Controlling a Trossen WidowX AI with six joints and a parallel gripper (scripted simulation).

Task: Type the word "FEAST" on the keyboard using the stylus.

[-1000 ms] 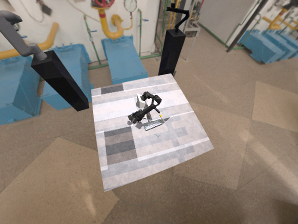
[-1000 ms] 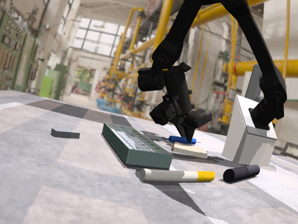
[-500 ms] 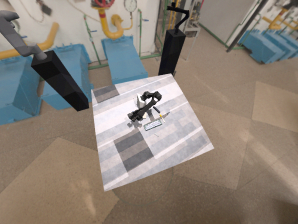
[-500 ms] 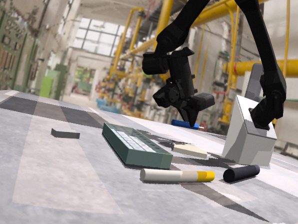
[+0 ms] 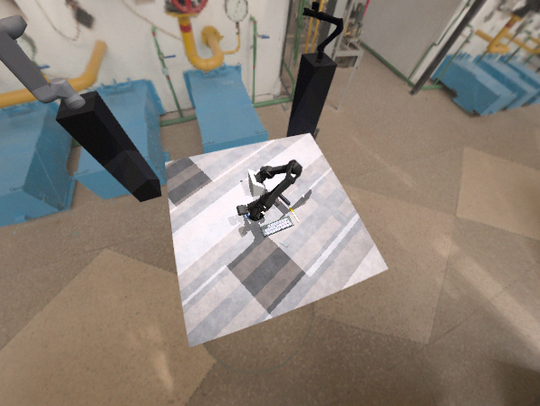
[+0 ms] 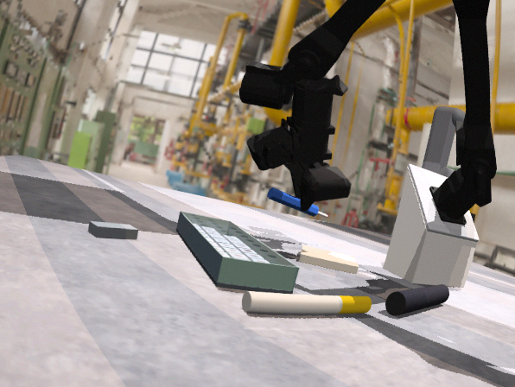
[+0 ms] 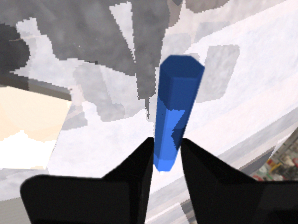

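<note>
The blue stylus is 2 cm behind my gripper tip. Round my gripper tip: grey block (28 cm ahead, 17 cm to the left, 6 cm below); then grey stylus tip (5 cm behind, 1 cm to the right, 1 cm below); then cream block (11 cm to the left, 6 cm below, 1 cm behind).
</note>
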